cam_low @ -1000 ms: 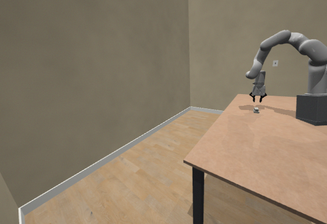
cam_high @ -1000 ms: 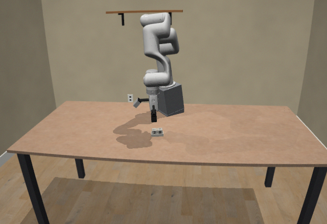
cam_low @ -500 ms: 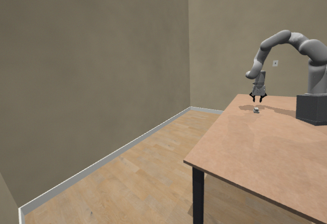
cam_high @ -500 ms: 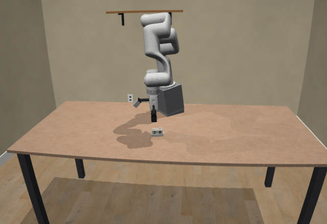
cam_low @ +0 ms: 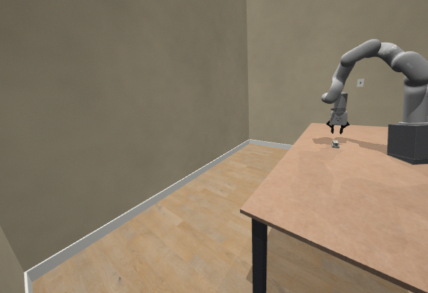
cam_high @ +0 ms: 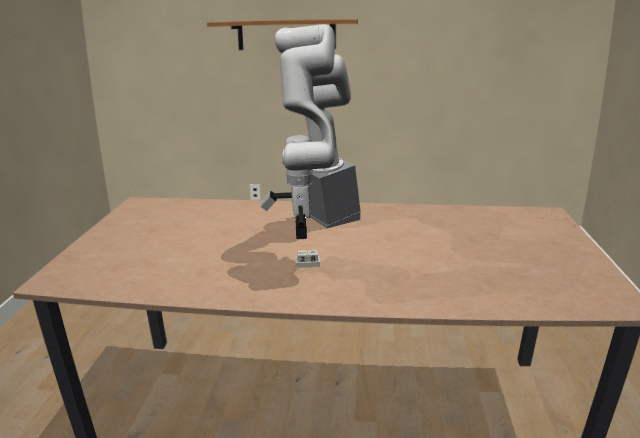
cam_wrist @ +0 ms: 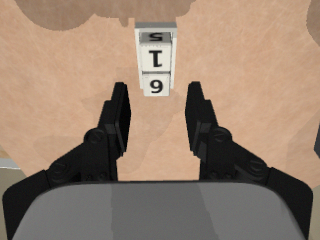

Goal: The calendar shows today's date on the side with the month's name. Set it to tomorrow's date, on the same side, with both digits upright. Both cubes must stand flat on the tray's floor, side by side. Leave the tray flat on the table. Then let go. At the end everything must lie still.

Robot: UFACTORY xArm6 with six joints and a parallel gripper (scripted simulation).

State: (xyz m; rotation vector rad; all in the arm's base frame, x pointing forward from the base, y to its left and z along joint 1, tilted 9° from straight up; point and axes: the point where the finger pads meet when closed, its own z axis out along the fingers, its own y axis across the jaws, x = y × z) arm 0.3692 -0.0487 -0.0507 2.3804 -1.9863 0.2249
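Right now the calendar tray is 11 cm below my hand and 2 cm to the left of it.
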